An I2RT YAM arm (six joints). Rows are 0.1 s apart.
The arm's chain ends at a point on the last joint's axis. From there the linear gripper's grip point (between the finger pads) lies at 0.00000 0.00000 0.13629 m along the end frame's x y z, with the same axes.
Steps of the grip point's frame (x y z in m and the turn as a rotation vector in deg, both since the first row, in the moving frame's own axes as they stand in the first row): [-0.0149 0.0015 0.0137 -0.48 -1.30 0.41]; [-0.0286 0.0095 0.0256 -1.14 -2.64 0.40]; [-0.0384 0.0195 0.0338 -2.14 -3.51 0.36]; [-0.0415 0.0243 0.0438 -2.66 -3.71 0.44]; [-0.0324 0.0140 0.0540 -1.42 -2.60 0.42]
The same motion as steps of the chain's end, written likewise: [-0.0118 0.0004 0.0137 -0.48 -1.30 0.41]; [-0.0223 0.0068 0.0258 -1.14 -2.64 0.40]; [-0.0300 0.0144 0.0342 -2.14 -3.51 0.36]; [-0.0327 0.0180 0.0442 -2.66 -3.71 0.44]; [-0.0262 0.0106 0.0542 -1.42 -2.60 0.42]
